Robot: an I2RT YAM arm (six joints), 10 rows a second.
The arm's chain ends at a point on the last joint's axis. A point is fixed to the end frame.
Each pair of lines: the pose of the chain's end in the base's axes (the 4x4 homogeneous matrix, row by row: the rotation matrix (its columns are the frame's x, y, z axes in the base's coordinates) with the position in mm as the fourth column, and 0 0 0 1 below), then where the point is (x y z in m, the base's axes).
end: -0.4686 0.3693 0.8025 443.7; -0.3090 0.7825 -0.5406 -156.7; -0.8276 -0.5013 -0.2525 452.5; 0 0 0 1
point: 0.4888 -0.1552 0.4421
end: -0.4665 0.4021 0.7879 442.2; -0.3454 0.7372 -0.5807 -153.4; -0.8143 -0.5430 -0.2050 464.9; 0 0 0 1
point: 0.4875 -0.1540 0.4552
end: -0.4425 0.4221 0.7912 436.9; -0.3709 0.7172 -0.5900 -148.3; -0.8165 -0.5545 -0.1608 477.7; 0 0 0 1
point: 0.4824 -0.1494 0.4695
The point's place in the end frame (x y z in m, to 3 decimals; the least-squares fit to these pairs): -0.013 0.023 0.038
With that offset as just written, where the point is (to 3 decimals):
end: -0.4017 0.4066 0.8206 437.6; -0.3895 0.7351 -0.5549 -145.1; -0.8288 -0.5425 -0.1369 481.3; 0 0 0 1
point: 0.483 -0.144 0.474
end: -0.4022 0.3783 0.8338 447.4; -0.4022 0.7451 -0.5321 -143.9; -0.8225 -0.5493 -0.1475 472.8; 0 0 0 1
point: 0.493 -0.142 0.465
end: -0.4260 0.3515 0.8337 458.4; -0.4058 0.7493 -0.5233 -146.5; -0.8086 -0.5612 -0.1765 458.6; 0 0 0 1
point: 0.504 -0.144 0.449
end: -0.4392 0.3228 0.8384 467.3; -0.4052 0.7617 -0.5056 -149.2; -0.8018 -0.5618 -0.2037 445.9; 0 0 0 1
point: 0.512 -0.146 0.436
